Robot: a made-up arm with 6 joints. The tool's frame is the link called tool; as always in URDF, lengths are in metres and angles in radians. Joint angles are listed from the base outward. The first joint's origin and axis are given. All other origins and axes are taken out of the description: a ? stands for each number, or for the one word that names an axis. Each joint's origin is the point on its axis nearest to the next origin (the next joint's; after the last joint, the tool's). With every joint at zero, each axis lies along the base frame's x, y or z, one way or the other. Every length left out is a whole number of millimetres.
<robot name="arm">
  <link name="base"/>
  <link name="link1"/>
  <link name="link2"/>
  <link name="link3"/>
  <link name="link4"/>
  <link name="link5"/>
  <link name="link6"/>
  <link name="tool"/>
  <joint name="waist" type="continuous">
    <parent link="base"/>
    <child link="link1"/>
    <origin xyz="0 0.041 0.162" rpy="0 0 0"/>
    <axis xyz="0 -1 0"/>
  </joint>
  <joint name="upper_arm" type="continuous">
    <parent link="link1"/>
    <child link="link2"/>
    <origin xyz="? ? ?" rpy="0 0 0"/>
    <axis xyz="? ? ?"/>
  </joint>
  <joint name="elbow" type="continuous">
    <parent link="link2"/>
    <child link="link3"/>
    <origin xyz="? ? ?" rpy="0 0 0"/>
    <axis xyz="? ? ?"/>
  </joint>
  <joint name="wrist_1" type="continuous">
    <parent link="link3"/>
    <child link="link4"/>
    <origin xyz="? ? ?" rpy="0 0 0"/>
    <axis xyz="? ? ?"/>
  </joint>
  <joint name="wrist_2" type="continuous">
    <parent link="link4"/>
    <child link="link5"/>
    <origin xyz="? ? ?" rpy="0 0 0"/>
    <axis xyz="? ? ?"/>
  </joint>
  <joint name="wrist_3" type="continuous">
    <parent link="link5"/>
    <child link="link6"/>
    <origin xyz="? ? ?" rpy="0 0 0"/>
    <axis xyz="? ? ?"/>
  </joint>
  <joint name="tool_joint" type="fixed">
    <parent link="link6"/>
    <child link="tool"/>
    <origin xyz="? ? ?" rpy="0 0 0"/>
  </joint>
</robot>
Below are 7 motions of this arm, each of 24 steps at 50 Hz.
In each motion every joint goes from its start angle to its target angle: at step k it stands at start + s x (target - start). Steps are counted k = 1, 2, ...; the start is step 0. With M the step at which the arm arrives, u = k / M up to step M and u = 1 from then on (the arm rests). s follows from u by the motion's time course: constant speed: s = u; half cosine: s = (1 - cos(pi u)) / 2; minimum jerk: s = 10 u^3 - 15 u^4 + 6 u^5.
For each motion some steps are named. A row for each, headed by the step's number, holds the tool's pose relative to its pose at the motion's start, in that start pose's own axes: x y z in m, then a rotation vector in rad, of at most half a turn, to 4 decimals.
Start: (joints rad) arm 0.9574 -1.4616 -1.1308 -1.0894 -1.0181 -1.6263
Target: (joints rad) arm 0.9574 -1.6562 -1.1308 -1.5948 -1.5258 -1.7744
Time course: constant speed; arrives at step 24
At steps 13, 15, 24:
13: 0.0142 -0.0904 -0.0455 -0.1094 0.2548 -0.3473
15: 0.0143 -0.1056 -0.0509 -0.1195 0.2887 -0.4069
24: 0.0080 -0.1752 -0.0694 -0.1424 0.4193 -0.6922

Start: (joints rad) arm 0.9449 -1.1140 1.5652 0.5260 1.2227 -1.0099
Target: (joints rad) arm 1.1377 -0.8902 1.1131 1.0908 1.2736 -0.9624
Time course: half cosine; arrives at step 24
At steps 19, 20, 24:
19: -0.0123 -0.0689 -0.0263 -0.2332 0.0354 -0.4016
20: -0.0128 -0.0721 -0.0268 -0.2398 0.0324 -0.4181
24: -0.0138 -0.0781 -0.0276 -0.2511 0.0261 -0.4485

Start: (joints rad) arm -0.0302 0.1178 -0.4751 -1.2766 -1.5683 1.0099
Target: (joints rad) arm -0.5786 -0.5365 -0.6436 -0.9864 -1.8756 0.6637
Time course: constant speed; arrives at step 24
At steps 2, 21, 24:
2: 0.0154 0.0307 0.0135 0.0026 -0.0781 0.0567
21: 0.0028 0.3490 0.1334 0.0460 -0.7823 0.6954
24: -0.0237 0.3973 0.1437 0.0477 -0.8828 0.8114

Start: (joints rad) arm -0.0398 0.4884 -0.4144 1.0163 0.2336 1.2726
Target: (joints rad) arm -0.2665 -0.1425 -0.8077 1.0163 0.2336 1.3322
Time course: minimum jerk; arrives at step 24
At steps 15, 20, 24:
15: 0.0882 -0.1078 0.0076 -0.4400 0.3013 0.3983
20: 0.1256 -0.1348 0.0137 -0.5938 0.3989 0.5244
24: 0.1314 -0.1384 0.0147 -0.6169 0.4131 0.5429

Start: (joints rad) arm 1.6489 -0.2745 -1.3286 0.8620 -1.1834 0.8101
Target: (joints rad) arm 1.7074 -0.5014 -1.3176 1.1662 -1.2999 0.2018
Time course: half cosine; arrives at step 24
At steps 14, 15, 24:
14: -0.0437 -0.0037 -0.0286 0.3944 -0.1102 0.0702
15: -0.0476 -0.0036 -0.0305 0.4332 -0.1195 0.0794
24: -0.0662 -0.0022 -0.0364 0.6264 -0.1614 0.1311

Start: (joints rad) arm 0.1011 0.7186 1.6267 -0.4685 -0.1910 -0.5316
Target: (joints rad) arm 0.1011 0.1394 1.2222 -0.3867 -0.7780 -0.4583
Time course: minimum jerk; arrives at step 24
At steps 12, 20, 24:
12: 0.0266 -0.1128 0.0219 0.3361 0.2399 0.3108
20: 0.0393 -0.1961 0.0139 0.6581 0.3568 0.6806
24: 0.0397 -0.2015 0.0128 0.6826 0.3611 0.7114

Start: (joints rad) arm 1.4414 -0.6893 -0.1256 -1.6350 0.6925 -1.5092
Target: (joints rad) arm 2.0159 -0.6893 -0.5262 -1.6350 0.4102 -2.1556
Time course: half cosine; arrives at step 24
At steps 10, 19, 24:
10: -0.0266 0.0090 -0.0650 0.1163 0.0933 0.0516
19: -0.0625 0.0065 -0.1604 0.2607 0.2284 0.0310
24: -0.0686 0.0039 -0.1790 0.2875 0.2513 0.0142

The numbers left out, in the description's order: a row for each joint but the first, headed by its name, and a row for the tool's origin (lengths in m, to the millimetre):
upper_arm: xyz 0.281 0 0.048, axis 0 0 -1
elbow: xyz -0.354 0.218 0, axis 0 -1 0
wrist_1: xyz 0.043 0 -0.049, axis 1 0 0
wrist_2: xyz 0 0.061 0.217, axis 0 0 -1
wrist_3: xyz 0.05 -0.06 0, axis -1 0 0
tool: xyz 0 -0.113 -0.054

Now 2 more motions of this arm.
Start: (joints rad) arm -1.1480 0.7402 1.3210 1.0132 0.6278 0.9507
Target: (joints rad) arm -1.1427 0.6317 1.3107 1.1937 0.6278 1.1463
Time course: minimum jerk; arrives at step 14
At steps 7, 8, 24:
7: 0.0241 -0.0256 -0.0124 0.0112 0.0481 0.0805
8: 0.0307 -0.0317 -0.0162 0.0141 0.0596 0.1025
24: 0.0492 -0.0470 -0.0276 0.0224 0.0889 0.1652

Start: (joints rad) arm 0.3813 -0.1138 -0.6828 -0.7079 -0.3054 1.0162
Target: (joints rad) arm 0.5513 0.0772 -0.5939 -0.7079 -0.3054 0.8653
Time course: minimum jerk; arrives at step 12
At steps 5, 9, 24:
5: -0.0036 -0.0177 -0.0009 0.0781 0.0605 -0.0900
9: -0.0141 -0.0442 -0.0025 0.2032 0.1440 -0.2406
24: -0.0167 -0.0489 -0.0027 0.2269 0.1580 -0.2700

